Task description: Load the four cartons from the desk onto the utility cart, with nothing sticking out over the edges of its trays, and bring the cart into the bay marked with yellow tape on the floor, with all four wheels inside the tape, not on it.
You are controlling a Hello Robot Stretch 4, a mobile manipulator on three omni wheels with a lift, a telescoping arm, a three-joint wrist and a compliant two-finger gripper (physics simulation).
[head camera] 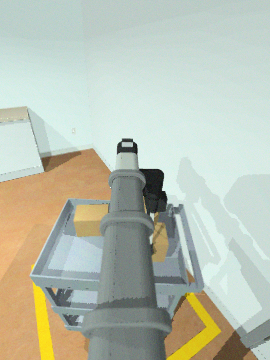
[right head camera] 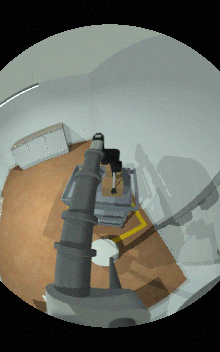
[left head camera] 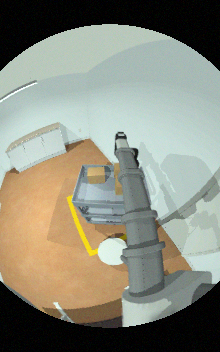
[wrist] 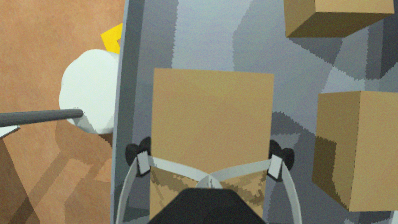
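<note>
My gripper is shut on a tan carton. It holds the carton over the near part of the grey utility cart's top tray; whether the carton touches the tray cannot be told. Two other cartons sit in that tray: one at the back left, another at the back right. My arm hides part of the cart in the head views. Yellow tape shows around the cart's base. Its wheels cannot be made out clearly.
A white round object stands near the front of the cart. A wall rises close to the cart's handle side. A low white cabinet stands at the back left.
</note>
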